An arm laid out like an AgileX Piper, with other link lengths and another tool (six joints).
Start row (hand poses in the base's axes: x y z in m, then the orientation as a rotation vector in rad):
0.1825, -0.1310, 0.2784, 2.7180, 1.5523, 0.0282
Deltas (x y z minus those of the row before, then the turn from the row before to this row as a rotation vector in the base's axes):
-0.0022, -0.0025, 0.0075, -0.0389, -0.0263, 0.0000
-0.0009, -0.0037, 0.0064, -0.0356, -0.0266, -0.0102
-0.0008, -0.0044, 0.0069, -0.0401, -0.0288, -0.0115
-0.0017, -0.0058, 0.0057, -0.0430, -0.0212, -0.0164
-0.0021, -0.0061, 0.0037, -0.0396, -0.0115, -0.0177
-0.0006, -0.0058, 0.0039, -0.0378, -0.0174, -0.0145
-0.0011, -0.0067, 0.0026, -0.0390, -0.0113, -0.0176
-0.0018, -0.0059, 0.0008, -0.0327, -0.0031, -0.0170
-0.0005, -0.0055, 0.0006, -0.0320, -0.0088, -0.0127
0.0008, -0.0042, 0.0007, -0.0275, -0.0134, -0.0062
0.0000, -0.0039, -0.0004, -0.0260, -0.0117, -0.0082
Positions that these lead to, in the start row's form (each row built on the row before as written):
0.1803, -0.1335, 0.2859, 2.6770, 1.5296, 0.0333
0.1794, -0.1372, 0.2923, 2.6460, 1.4946, 0.0407
0.1786, -0.1416, 0.2992, 2.6112, 1.4558, 0.0472
0.1769, -0.1474, 0.3049, 2.5803, 1.4125, 0.0411
0.1748, -0.1535, 0.3086, 2.5562, 1.3724, 0.0251
0.1742, -0.1593, 0.3125, 2.5289, 1.3352, 0.0186
0.1731, -0.1660, 0.3151, 2.5043, 1.2963, 0.0032
0.1713, -0.1719, 0.3159, 2.4867, 1.2636, -0.0179
0.1708, -0.1774, 0.3165, 2.4650, 1.2344, -0.0301
0.1716, -0.1816, 0.3172, 2.4416, 1.2128, -0.0320
0.1716, -0.1855, 0.3168, 2.4211, 1.1901, -0.0356

